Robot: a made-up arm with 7 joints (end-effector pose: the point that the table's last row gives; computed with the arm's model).
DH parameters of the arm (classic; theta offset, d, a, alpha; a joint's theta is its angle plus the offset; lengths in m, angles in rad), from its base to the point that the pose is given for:
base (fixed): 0 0.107 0 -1.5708
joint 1: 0 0.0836 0.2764 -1.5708
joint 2: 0 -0.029 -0.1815 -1.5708
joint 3: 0 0.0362 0.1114 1.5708
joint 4: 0 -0.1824 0.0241 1.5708
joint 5: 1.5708 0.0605 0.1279 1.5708
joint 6: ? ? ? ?
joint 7: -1.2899 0 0.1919 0
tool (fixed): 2.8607 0.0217 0 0
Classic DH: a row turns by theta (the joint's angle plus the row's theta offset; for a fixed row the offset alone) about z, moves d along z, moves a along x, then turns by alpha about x.
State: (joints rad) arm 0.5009 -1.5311 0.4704 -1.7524 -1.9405 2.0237 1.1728
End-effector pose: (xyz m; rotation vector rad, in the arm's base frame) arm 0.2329 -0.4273 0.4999 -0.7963 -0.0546 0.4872
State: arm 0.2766 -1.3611 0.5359 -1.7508 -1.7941 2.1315 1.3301
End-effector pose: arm 0.0122 -0.4158 0.5193 -0.8743 -0.3012 0.2982
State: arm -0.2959 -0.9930 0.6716 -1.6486 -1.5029 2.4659 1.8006
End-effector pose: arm -0.3947 -0.2767 0.3179 -1.1618 -0.7833 -0.0948
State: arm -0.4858 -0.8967 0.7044 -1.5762 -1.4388 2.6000 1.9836
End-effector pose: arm -0.4637 -0.2160 0.2281 -1.2763 -0.8503 -0.1957
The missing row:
joint 6: -1.5708 0.2471 0.0965 1.5708
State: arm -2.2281 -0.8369 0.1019 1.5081 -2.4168 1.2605 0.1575
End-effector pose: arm -0.5946 -0.1391 0.0816 1.0237 1.6794 -0.2059
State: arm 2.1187 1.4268 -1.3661 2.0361 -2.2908 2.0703 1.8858
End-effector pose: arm -0.1466 -0.4735 -0.0259 1.2257 1.8846 0.4912
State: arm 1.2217 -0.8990 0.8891 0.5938 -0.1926 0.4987 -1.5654
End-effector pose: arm 0.4837 -0.0051 -0.0142 0.6761 1.1439 -1.6217
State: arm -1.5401 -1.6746 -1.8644 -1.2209 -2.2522 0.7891 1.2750
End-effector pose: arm 0.4304 0.3593 0.3222 0.6321 -0.6787 2.7724
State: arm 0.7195 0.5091 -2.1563 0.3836 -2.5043 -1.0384 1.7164
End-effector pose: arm 0.3474 0.0260 -0.1495 -0.6615 1.5851 1.4848
